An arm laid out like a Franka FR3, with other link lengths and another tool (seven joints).
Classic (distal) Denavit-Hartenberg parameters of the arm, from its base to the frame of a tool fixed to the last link. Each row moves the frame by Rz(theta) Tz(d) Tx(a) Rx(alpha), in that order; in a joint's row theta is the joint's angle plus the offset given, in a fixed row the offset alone. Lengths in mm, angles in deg.
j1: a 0, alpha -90, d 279.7, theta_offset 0
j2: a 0, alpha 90, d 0, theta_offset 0
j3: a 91.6, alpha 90, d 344.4, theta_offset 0
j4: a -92.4, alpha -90, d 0, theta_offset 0
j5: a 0, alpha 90, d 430.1, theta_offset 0
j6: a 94.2, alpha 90, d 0, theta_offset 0
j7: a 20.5, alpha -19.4, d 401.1, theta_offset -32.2
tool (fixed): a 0, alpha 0, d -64.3, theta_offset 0
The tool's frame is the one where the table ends.
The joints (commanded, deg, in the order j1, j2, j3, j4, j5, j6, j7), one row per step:
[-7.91 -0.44 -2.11 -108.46 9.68 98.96 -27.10]
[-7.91 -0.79 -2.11 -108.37 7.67 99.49 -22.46]
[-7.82 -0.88 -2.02 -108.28 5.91 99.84 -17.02]
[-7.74 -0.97 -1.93 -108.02 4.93 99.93 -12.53]
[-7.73 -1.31 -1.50 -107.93 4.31 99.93 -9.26]
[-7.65 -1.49 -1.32 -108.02 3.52 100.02 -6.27]
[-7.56 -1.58 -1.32 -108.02 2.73 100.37 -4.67]
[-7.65 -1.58 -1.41 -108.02 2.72 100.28 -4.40]
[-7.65 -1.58 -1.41 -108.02 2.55 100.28 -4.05]
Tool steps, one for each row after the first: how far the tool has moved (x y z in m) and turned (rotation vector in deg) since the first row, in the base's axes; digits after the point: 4 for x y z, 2 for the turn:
[0.0036 -0.0115 0.0017 -2.61 0.19 -4.00]
[0.0070 -0.0199 0.0013 -4.98 0.73 -8.68]
[0.0105 -0.0242 0.0032 -6.46 1.03 -12.66]
[0.0125 -0.0235 0.0066 -7.43 1.06 -15.28]
[0.0134 -0.0255 0.0069 -8.52 1.28 -17.76]
[0.0155 -0.0295 0.0075 -9.45 1.02 -19.08]
[0.0149 -0.0313 0.0073 -9.48 1.16 -19.51]
[0.0149 -0.0323 0.0072 -9.68 1.20 -19.81]

